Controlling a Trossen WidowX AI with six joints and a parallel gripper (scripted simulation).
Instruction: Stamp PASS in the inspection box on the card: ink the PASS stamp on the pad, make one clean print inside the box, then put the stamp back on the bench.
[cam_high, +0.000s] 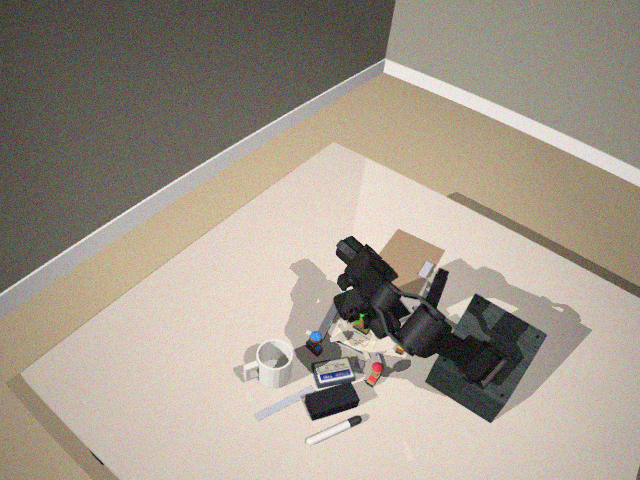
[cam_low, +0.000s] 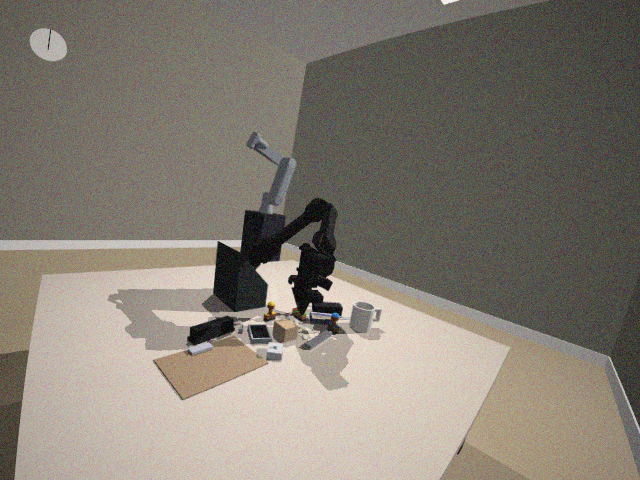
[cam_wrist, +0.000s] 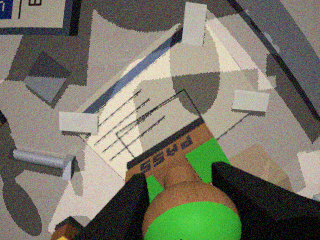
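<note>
Right now the white card is 10 mm ahead of my gripper tip, 10 mm to the left of it and 60 mm below it. The rest, counted from my gripper tip: cardboard box 10 mm ahead, 70 mm to the right, 40 mm below; green stamp right at my gripper tip; grey bar 90 mm ahead, 60 mm below.
</note>
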